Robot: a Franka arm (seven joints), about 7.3 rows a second.
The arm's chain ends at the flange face. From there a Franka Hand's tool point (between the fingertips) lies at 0.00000 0.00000 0.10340 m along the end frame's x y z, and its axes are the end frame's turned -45 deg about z.
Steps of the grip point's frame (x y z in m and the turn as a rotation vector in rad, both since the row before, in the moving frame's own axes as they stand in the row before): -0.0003 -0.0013 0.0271 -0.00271 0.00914 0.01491; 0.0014 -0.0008 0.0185 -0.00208 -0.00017 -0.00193; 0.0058 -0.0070 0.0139 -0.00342 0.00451 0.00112; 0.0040 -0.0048 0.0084 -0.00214 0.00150 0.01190; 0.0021 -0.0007 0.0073 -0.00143 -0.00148 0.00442; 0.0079 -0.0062 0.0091 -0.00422 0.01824 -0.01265; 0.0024 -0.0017 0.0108 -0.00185 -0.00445 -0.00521; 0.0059 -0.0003 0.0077 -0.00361 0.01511 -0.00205; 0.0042 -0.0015 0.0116 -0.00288 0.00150 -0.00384; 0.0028 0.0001 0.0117 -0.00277 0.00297 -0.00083; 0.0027 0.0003 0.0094 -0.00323 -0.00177 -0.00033; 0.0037 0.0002 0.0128 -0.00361 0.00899 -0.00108
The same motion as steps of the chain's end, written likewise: -0.0020 -0.0002 0.0271 0.00455 0.00838 0.01491; 0.0003 -0.0017 0.0185 -0.00159 0.00135 -0.00193; -0.0014 -0.0090 0.0139 0.00077 0.00561 0.00112; -0.0008 -0.0063 0.0084 -0.00045 0.00257 0.01190; 0.0010 -0.0022 0.0073 -0.00206 -0.00004 0.00442; -0.0004 -0.0089 0.0091 0.00991 0.01588 -0.01265; 0.0007 -0.0034 0.0108 -0.00445 -0.00184 -0.00521; 0.0026 -0.0035 0.0077 0.00813 0.01324 -0.00205; 0.0016 -0.0041 0.0116 -0.00098 0.00310 -0.00384; 0.0016 -0.0019 0.0117 0.00014 0.00406 -0.00083; 0.0020 -0.0021 0.0094 -0.00354 0.00103 -0.00033; 0.0018 -0.0021 0.0128 0.00380 0.00891 -0.00108
